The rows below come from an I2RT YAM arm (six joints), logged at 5 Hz.
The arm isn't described. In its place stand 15 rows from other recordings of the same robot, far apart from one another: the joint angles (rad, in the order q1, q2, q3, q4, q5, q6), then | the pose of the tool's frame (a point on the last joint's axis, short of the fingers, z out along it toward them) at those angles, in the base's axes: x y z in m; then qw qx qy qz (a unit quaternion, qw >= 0).
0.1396, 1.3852, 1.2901, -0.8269, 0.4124, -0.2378 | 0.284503 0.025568 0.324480 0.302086 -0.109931 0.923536 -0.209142
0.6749, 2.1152, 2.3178, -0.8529, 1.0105, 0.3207 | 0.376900 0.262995 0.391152 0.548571 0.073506 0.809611 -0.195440
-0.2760, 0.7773, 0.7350, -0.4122, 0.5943, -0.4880 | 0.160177 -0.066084 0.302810 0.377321 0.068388 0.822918 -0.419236
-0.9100, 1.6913, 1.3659, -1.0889, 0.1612, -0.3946 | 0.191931 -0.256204 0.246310 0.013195 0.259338 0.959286 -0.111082
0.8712, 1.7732, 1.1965, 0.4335, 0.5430, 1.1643 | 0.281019 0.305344 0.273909 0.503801 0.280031 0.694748 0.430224
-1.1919, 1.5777, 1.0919, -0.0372, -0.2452, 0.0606 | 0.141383 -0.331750 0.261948 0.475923 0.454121 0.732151 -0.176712
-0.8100, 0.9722, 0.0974, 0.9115, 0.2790, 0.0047 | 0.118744 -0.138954 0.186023 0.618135 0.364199 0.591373 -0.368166
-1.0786, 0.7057, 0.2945, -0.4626, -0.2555, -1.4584 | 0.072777 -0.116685 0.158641 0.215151 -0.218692 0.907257 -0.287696
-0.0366, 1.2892, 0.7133, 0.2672, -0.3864, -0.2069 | 0.287011 0.002916 0.251500 0.593556 -0.180258 0.779883 0.083554
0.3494, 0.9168, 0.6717, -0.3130, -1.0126, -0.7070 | 0.168553 0.093551 0.272610 0.492806 -0.588586 0.542045 0.341900
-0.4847, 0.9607, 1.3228, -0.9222, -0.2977, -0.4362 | 0.153626 -0.069098 0.415376 0.486558 -0.050791 0.866817 -0.096488
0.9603, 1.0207, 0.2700, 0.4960, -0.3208, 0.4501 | 0.109108 0.175528 0.188144 0.377818 -0.291602 0.731108 0.487548
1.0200, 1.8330, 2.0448, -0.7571, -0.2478, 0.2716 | 0.206154 0.352330 0.422358 0.323966 -0.372511 0.782721 0.378986
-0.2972, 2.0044, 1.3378, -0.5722, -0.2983, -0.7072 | 0.381492 -0.105897 0.146610 0.213771 -0.222580 0.949884 0.049805
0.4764, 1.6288, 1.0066, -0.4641, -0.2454, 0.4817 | 0.280323 0.154392 0.186980 0.156514 -0.026807 0.963577 0.215184
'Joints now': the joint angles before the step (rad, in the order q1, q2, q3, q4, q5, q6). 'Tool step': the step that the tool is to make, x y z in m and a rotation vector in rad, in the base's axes. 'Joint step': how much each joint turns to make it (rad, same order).
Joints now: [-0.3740 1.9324 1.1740 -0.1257 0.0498 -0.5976]
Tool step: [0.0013 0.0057 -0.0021 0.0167 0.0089 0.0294]
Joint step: [0.0126 0.0032 -0.0005 -0.0104 -0.0202 -0.0053]
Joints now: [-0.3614 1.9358 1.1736 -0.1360 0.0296 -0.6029]
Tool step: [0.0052 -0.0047 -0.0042 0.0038 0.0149 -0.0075]
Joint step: [-0.0061 0.0321 0.0320 -0.0152 0.0023 0.0000]
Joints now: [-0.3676 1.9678 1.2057 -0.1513 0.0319 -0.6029]
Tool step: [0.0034 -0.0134 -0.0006 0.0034 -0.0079 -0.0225]
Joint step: [-0.0278 0.0272 0.0357 -0.0024 -0.0081 -0.0005]
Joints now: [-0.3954 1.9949 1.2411 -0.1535 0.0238 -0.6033]
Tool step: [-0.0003 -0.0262 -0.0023 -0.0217 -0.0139 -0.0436]
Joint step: [-0.0568 0.0358 0.0368 0.0210 0.0028 -0.0191]
